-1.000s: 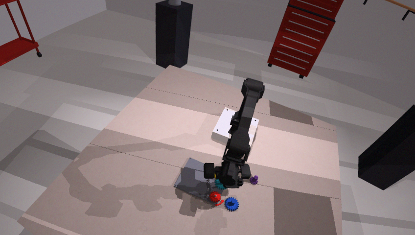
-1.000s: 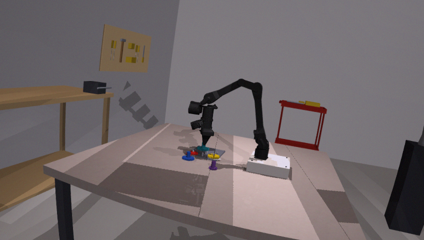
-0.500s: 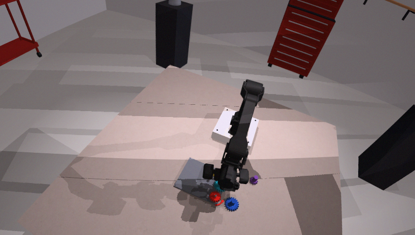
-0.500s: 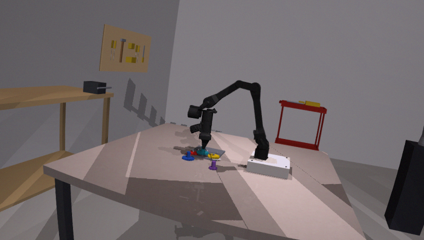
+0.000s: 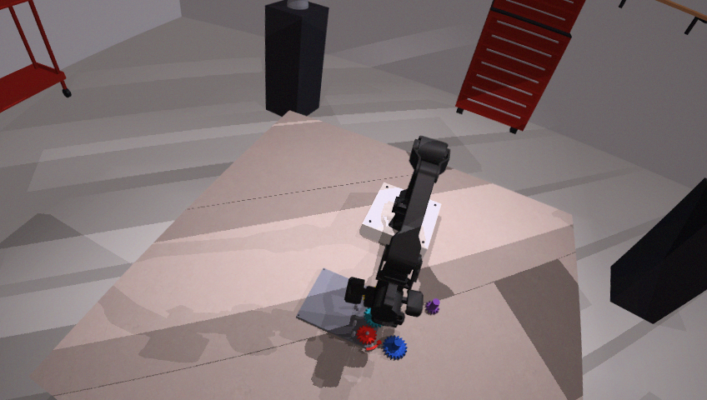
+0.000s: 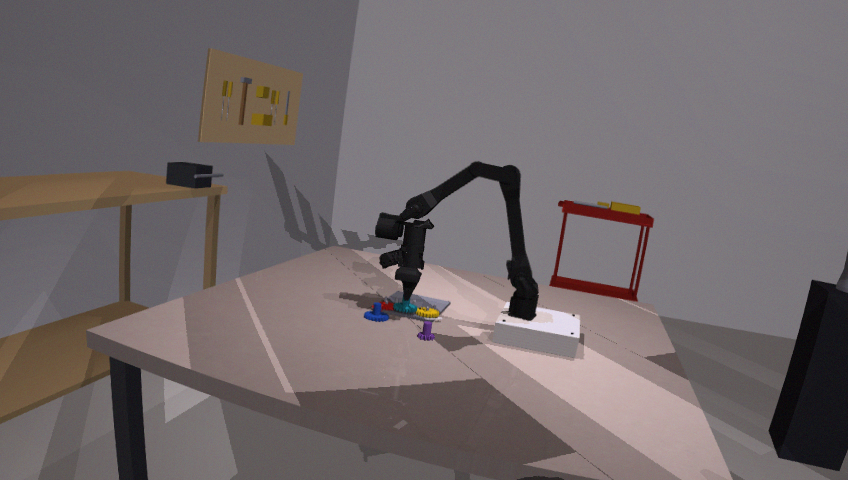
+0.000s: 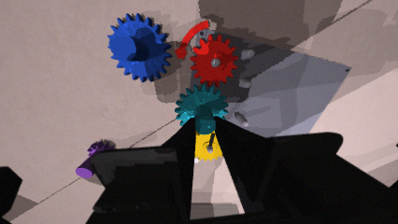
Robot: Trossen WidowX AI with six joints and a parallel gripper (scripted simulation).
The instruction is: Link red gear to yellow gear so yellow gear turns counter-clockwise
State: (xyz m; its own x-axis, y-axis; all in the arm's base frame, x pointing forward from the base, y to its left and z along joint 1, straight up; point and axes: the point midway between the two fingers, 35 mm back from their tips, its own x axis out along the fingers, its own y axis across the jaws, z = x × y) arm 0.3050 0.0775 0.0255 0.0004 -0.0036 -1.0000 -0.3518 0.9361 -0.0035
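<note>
The teal gear is 10 mm below my gripper tip. From my gripper tip the other things lie so: white arrow (80 mm behind, 10 mm to the right, 40 mm below); red gear (60 mm ahead, 30 mm below); yellow gear (50 mm behind, 30 mm to the right, 30 mm below).
</note>
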